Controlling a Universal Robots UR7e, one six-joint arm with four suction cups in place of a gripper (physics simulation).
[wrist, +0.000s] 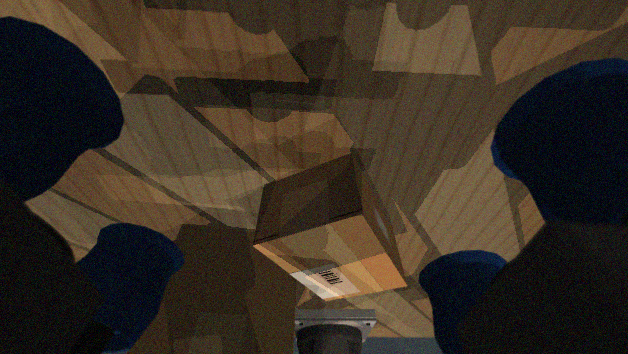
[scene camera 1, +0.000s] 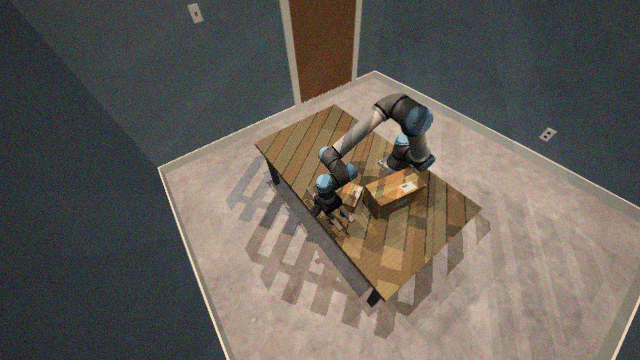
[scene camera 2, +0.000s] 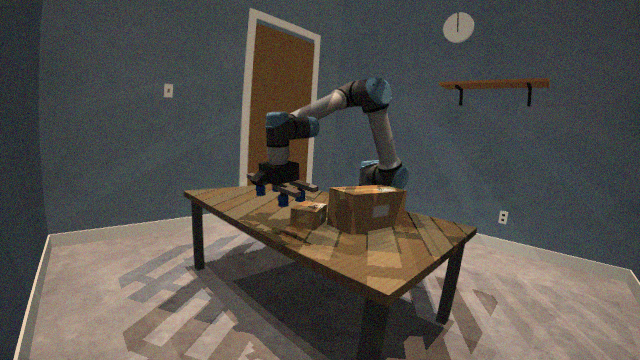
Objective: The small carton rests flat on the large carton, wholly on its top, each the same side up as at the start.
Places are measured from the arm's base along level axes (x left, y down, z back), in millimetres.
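Where they show: hand, tool point: (wrist: 303, 205) (scene camera 2: 279, 197); arm's base, link origin: (wrist: 329, 333) (scene camera 1: 398, 163).
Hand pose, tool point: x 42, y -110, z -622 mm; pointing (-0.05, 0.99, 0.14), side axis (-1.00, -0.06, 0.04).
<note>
Each offset is from my tool point to the centre of the thing. Level surfaces: height alone.
The small carton {dx -30, dy +97, dz +179 mm} (scene camera 1: 352, 194) (scene camera 2: 308, 215) (wrist: 330, 252) stands on the table with its labelled top up, close beside the large carton. The large carton {dx +122, dy +58, dz +371 mm} (scene camera 1: 392, 191) (scene camera 2: 357, 210) (wrist: 215, 285) is also upright, its white-labelled top up. In the wrist view part of it shows at the lower left, in shadow and partly behind a cup. My gripper (scene camera 1: 336, 215) (scene camera 2: 281, 195) is open, with nothing on its cups. It hangs low over the table's long edge, to the side of the small carton away from the arm's base. Its cups are not over the middle of the small carton.
The wooden table {dy +134 mm} (scene camera 1: 310, 135) (scene camera 2: 390, 280) bears both cartons. The arm's base (scene camera 1: 397, 159) (scene camera 2: 370, 175) (wrist: 335, 316) stands behind them, with the large carton close to it. A wall shelf (scene camera 2: 495, 84) hangs far behind. Striped shadows cross the table and floor.
</note>
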